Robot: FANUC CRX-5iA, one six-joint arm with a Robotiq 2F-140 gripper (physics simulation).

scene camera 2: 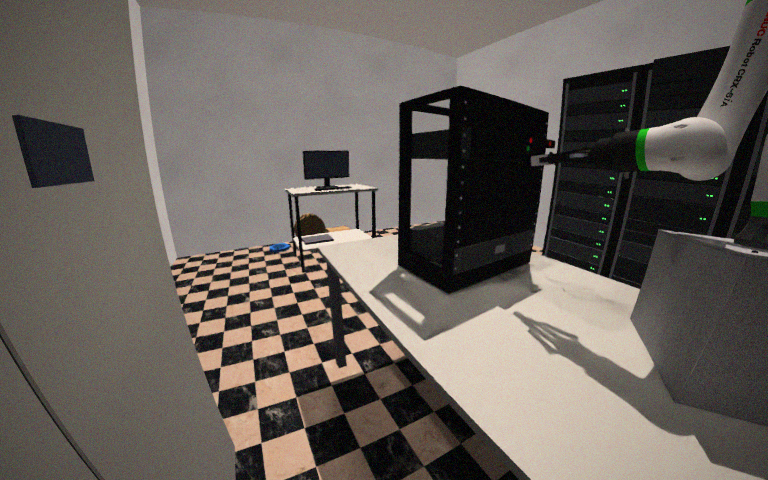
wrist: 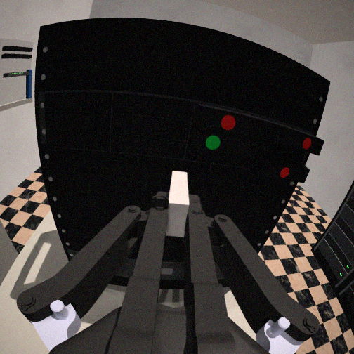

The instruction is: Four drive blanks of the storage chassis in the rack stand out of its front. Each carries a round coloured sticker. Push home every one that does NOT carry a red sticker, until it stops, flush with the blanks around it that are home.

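Frame: origin at the arm's base, x ahead, y left, z up, level; metres.
Seen in the pictures: gripper, fingertip midpoint: [scene camera 2: 532, 161].
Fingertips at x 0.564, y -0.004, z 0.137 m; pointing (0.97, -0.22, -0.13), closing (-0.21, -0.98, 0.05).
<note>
A point is followed by its place in that frame.
The black rack [scene camera 2: 454, 198] @(x 0.688, y 0.221, z 0.020 m) [wrist: 150, 50] holds the dark storage chassis [wrist: 75, 120]. Four stickers show in the wrist view: a red sticker [wrist: 228, 122] [scene camera 2: 530, 140] @(x 0.601, y -0.060, z 0.205 m), a green sticker [wrist: 213, 142] [scene camera 2: 527, 148] @(x 0.603, y -0.047, z 0.178 m) just below and left of it, and, at the right, an upper red sticker [wrist: 307, 143] and a lower red sticker [wrist: 284, 172]. The two blanks at the right visibly stand out. How far the green-stickered blank stands out is too dark to tell. My gripper [scene camera 2: 536, 160] @(x 0.564, y -0.004, z 0.137 m) [wrist: 177, 184] is shut and empty, in front of the rack, its tips lower and left of the green sticker in the wrist view.
The rack stands on a white table [scene camera 2: 481, 384] @(x 0.397, y 0.452, z -0.294 m). Server cabinets [scene camera 2: 583, 212] with green lights stand behind the arm. A grey pedestal [scene camera 2: 702, 322] @(x 0.104, y 0.185, z -0.128 m) is at the right. A desk with a monitor [scene camera 2: 326, 164] stands at the back by the wall.
</note>
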